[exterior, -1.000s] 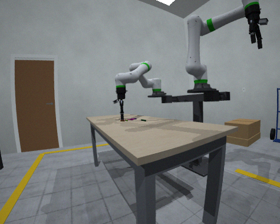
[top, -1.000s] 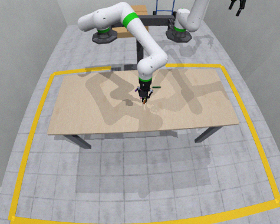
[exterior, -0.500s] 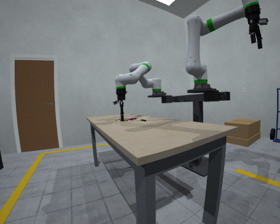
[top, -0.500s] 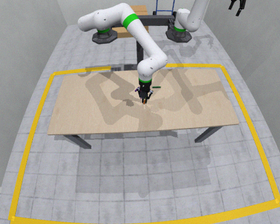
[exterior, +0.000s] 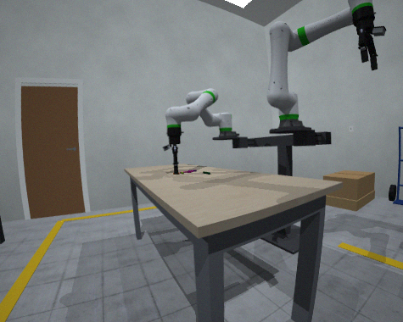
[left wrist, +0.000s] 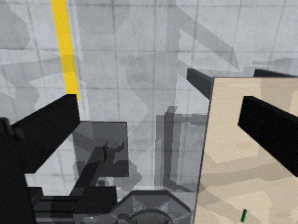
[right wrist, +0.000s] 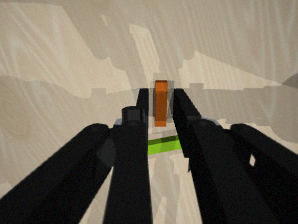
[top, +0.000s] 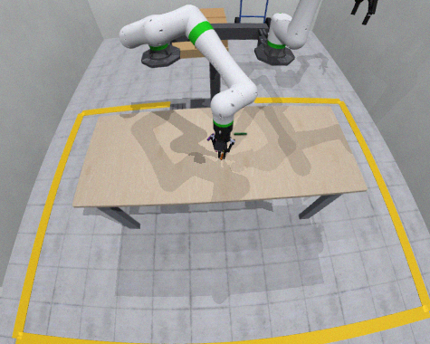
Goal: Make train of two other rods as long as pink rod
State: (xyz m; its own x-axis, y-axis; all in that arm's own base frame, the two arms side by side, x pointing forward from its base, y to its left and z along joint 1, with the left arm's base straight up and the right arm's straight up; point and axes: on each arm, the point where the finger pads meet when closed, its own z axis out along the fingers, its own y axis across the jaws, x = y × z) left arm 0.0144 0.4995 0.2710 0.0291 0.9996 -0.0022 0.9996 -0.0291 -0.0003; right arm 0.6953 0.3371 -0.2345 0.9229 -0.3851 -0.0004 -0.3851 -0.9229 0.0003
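My right gripper is now 3 cm above the orange rod. Round my right hand: pink rod: 8 cm behind, 3 cm to the right, 3 cm below; purple rod: 14 cm behind, 6 cm to the right, 3 cm below; lime rod: 4 cm behind, 3 cm below.
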